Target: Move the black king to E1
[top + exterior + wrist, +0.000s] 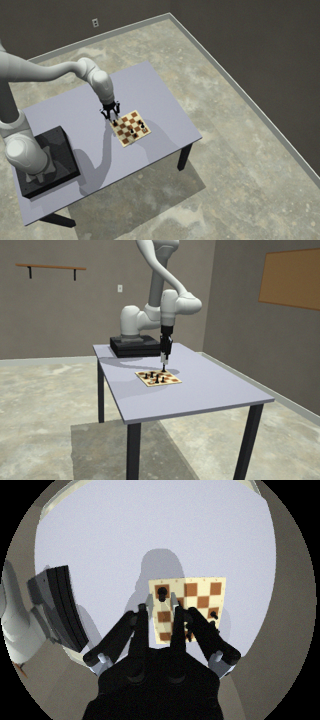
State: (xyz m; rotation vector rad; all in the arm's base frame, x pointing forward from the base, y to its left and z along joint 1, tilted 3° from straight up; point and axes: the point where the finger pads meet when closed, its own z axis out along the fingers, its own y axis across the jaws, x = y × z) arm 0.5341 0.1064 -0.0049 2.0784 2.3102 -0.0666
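Now: the black king 6 cm below my hand. Also, from my hand: chessboard 9 cm below, 8 cm ahead, 7 cm to the right; then white piece 17 cm ahead, 13 cm to the right, 7 cm below.
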